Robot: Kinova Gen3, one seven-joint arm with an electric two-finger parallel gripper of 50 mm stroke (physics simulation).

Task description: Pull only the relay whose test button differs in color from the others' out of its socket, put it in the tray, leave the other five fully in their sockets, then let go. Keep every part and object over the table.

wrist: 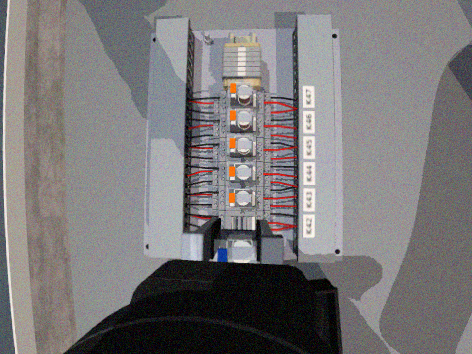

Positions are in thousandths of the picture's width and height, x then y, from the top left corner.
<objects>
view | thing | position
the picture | my gripper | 505, 657
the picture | clear relay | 488, 694
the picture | panel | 588, 123
</objects>
